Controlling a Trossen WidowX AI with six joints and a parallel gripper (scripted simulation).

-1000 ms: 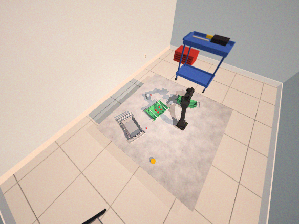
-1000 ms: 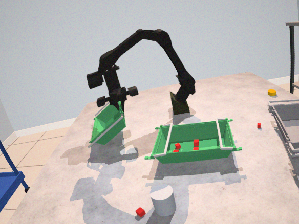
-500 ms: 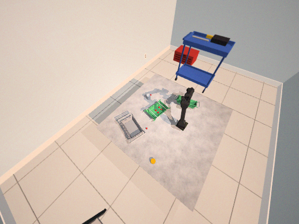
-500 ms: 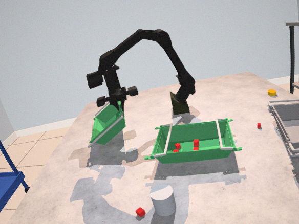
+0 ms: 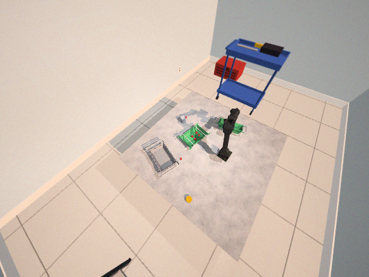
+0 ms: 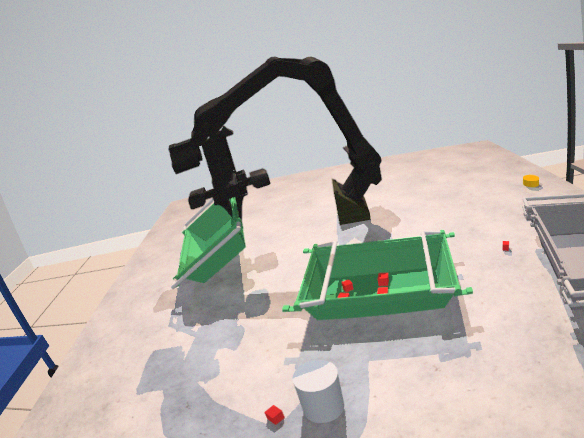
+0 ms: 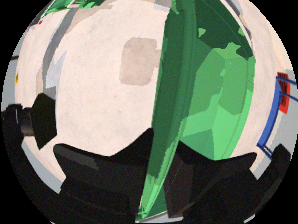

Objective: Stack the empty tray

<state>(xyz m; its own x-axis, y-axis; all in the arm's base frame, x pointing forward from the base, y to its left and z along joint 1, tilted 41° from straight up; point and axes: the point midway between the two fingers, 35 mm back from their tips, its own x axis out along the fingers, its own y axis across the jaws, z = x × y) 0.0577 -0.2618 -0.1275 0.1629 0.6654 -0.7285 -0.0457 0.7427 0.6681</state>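
My gripper tip is now 80 mm to the left of the green tray. From my gripper tip the other things lie so: disc 800 mm to the left, 70 mm below, 50 mm ahead.
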